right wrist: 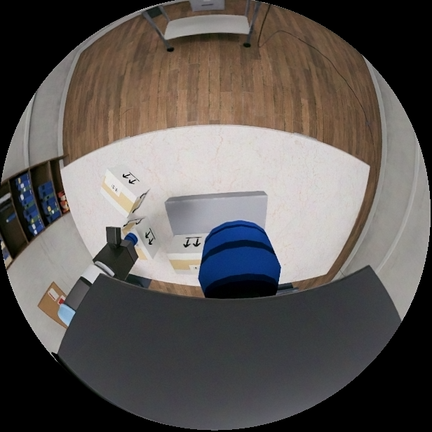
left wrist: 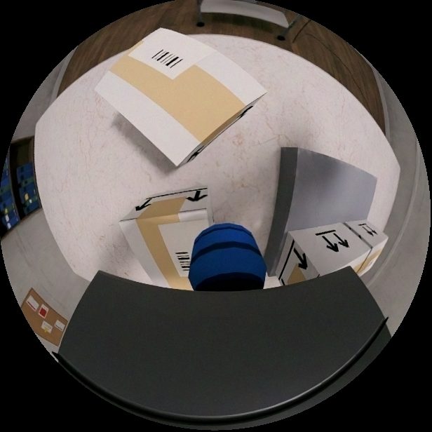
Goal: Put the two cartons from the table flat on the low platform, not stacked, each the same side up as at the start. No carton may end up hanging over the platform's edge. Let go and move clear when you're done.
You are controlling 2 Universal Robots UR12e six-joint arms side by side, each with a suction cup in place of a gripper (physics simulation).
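The low platform [left wrist: 330, 190] [right wrist: 215, 215] bears a white carton [left wrist: 335, 240] [right wrist: 185, 261] at its near end. A second white carton with tan tape [left wrist: 165, 222] [right wrist: 150, 237] is left of the platform. A third, tape-and-barcode face in view, carton [left wrist: 185, 90] [right wrist: 125, 192] lies farther back on the left. My left suction cup [left wrist: 227, 235] [right wrist: 134, 235] is at the second carton's upper right edge and hides part of it. It appears open; whether it touches the carton is hidden. My right suction cup [right wrist: 240, 232] is open, with no carton attached, near the platform's right end.
The pale table [left wrist: 80, 150] [right wrist: 310, 200] carries the platform and cartons. In the right wrist view my left arm [right wrist: 117, 260] reaches in from the lower left. A shelf unit with blue items stands beyond the table's left side. A wheeled cart [right wrist: 207, 27] stands at the back.
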